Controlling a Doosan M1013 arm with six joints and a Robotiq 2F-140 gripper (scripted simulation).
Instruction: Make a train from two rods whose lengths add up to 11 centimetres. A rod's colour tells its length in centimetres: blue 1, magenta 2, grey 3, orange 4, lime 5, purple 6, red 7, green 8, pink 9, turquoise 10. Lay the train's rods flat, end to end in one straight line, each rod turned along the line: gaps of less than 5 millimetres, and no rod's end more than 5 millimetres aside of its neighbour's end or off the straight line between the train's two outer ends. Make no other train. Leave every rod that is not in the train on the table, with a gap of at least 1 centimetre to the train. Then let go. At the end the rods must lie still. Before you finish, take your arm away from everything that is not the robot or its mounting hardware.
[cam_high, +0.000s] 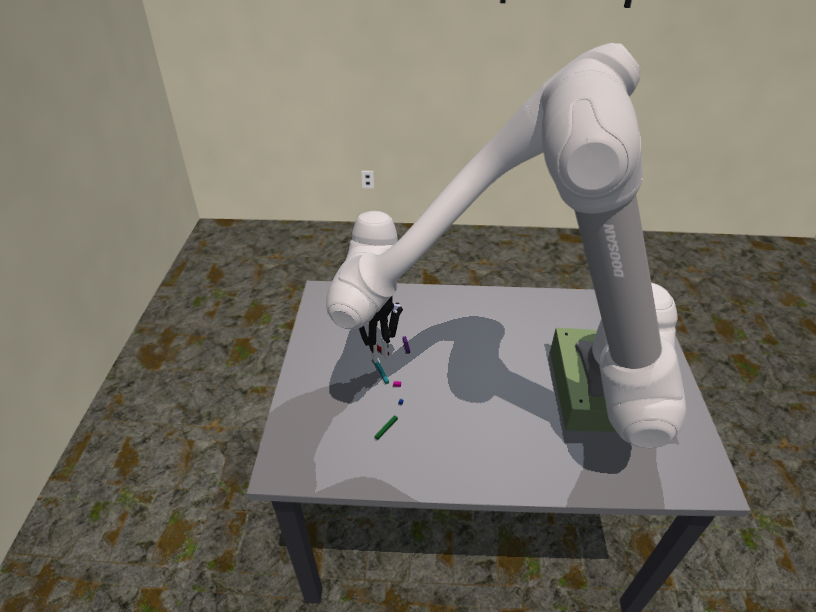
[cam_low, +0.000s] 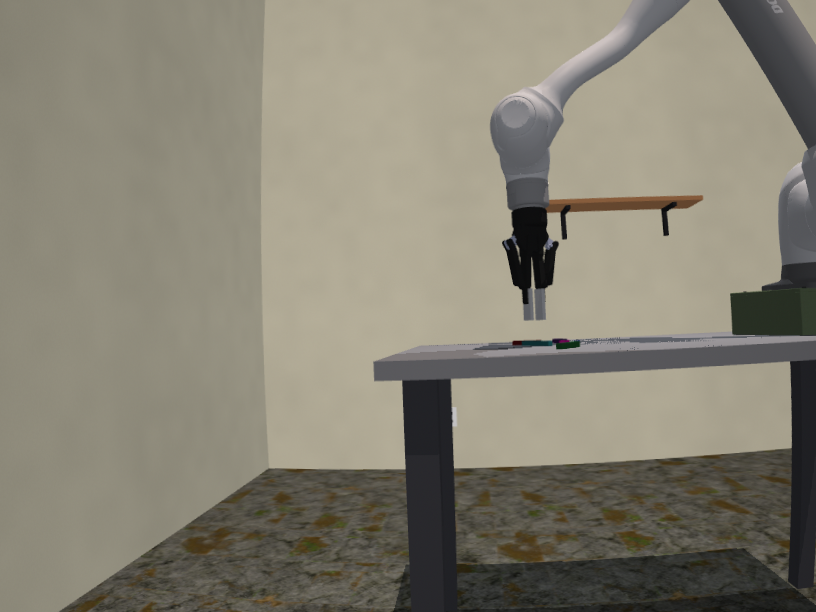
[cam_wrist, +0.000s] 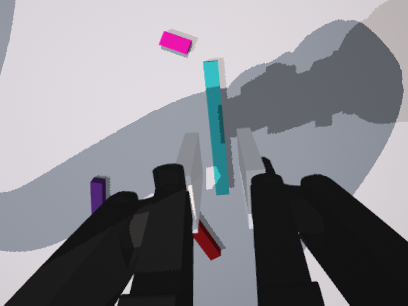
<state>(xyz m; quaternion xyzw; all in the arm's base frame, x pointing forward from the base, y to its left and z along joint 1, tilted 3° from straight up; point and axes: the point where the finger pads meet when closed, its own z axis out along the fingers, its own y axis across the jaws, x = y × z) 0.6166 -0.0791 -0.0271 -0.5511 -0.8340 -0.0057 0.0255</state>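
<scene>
The turquoise rod lies 8 cm below my hand. The rest, counted from my hand: magenta rod (5 cm behind, 5 cm to the left, 8 cm below); purple rod (7 cm behind, 10 cm to the right, 8 cm below); red rod (1 cm ahead, 8 cm to the right, 8 cm below).
</scene>
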